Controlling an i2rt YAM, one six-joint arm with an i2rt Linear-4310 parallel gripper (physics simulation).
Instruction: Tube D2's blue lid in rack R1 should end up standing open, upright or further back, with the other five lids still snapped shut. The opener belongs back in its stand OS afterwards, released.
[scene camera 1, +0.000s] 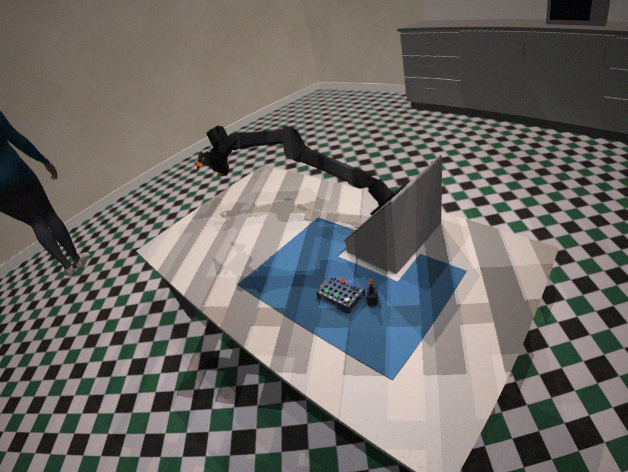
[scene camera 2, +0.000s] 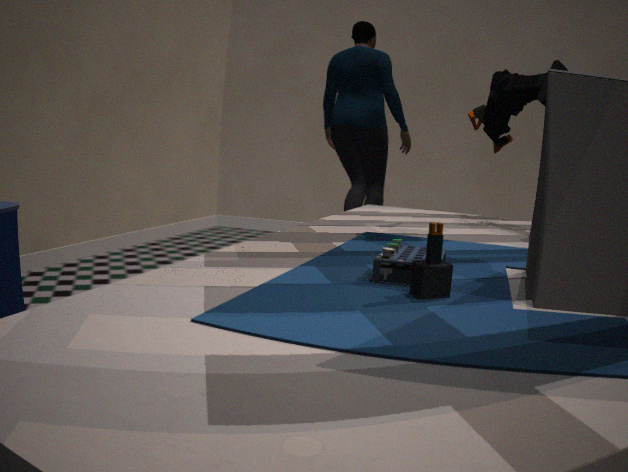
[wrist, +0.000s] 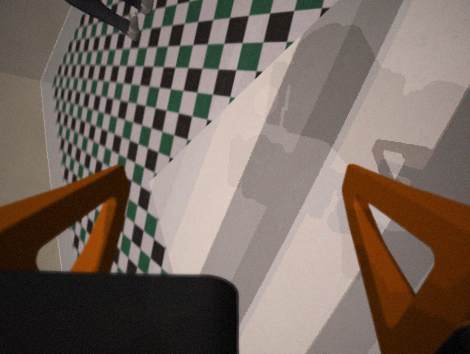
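Pixels of known places: gripper, fingertip midpoint: (scene camera 1: 207, 171) (scene camera 2: 486, 140) (wrist: 235, 176); arm's base at its link origin: (scene camera 1: 388, 201).
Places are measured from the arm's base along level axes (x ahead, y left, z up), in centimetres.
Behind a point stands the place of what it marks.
Observation:
Rack R1 (scene camera 1: 332, 302) @(z -14.1, x 37.4, y 6.7 cm) (scene camera 2: 401, 274) @(z -14.1, x 34.9, y 8.3 cm), a small dark rack, sits on the blue mat. Small coloured lids show on it in the scene camera 1 view: two blue, one red, two green, one white. Which blue lid is D2's, and whether any lid is open, is too small to tell. The opener (scene camera 1: 371, 285) @(z -6.6, x 29.5, y 16.7 cm) (scene camera 2: 435, 247) @(z -8.5, x 28.8, y 16.4 cm), dark with an orange top, stands upright in its black stand OS (scene camera 1: 372, 299) @(z -11.5, x 30.4, y 17.4 cm) (scene camera 2: 431, 281) @(z -12.2, x 28.6, y 17.6 cm) beside the rack. My gripper (scene camera 1: 210, 170) @(z 10.0, x 32.8, y -72.4 cm) (scene camera 2: 485, 140) @(z 10.0, x 32.8, y -72.4 cm) (wrist: 235, 176) @(z 10.0, x 32.8, y -72.4 cm) is open and empty, high up and far from rack and opener.
A tall grey panel (scene camera 1: 401, 228) @(z 1.7, x 11.6, y 14.4 cm) (scene camera 2: 578, 203) @(z -1.7, x 11.4, y 14.4 cm) stands near the arm's base, beyond the rack and stand. The blue mat (scene camera 1: 284, 284) @(z -14.3, x 42.1, y -12.4 cm) (scene camera 2: 284, 314) @(z -14.3, x 39.8, y 31.0 cm) lies on the pale table (scene camera 1: 436, 395) @(z -14.6, x 42.5, y 49.2 cm) (scene camera 2: 126, 334) @(z -14.6, x 48.1, y 44.8 cm). A person (scene camera 1: 20, 177) (scene camera 2: 359, 96) is on the floor past the table.

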